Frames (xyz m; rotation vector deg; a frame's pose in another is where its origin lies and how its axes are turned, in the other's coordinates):
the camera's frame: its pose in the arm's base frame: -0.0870 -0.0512 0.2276 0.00 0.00 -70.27
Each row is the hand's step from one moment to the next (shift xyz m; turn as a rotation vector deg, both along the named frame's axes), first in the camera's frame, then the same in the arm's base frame.
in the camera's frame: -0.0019 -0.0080 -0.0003 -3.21 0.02 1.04
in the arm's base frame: -0.0082 -0.0009 -0.0003 -1.06 3.03 1.04
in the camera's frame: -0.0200 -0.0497 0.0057 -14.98 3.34 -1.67
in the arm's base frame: -0.0535 0.0020 0.0057 -1.91 15.23 -1.67
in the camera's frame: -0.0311 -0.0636 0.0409 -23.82 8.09 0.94
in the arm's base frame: -0.0704 0.0078 0.0409 -0.43 25.15 0.94
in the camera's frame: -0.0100 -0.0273 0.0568 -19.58 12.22 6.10
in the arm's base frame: -0.0291 0.0002 0.0568 4.89 22.56 6.10
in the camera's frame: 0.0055 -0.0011 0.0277 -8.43 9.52 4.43
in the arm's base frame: 0.0008 -0.0055 0.0277 6.12 11.15 4.43
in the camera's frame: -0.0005 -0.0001 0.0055 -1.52 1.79 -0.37
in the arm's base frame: -0.0003 0.0004 0.0055 1.17 2.04 -0.37
